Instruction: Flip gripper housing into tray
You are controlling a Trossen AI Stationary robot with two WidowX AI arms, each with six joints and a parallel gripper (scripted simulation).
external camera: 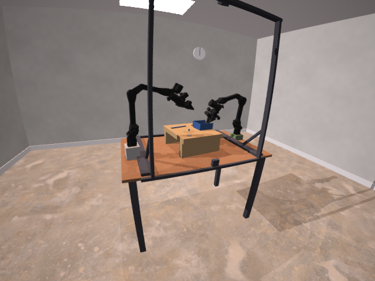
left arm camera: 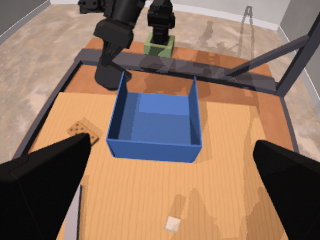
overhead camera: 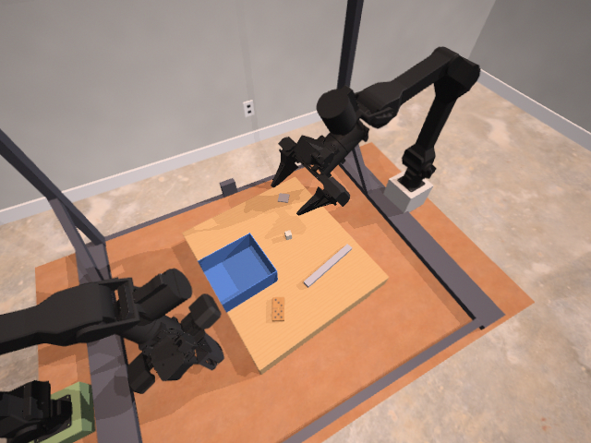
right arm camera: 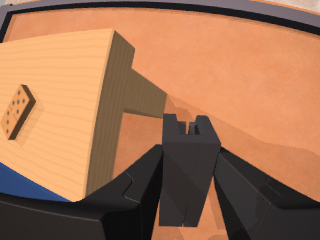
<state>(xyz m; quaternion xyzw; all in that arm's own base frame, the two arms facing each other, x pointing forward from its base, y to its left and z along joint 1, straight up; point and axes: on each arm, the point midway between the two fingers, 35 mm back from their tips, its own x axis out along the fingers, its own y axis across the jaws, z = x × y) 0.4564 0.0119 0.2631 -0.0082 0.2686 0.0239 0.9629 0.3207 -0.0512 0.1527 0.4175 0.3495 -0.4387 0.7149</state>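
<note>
The gripper housing is 50 mm below my right hand and 20 mm to the left of it. From my right hand the other things lie so: wooden platform: 270 mm to the left, 110 mm below, 100 mm behind; then blue tray: 180 mm to the left, 100 mm behind, 30 mm below; then small cube: 310 mm to the left, 130 mm behind, 40 mm below.
</note>
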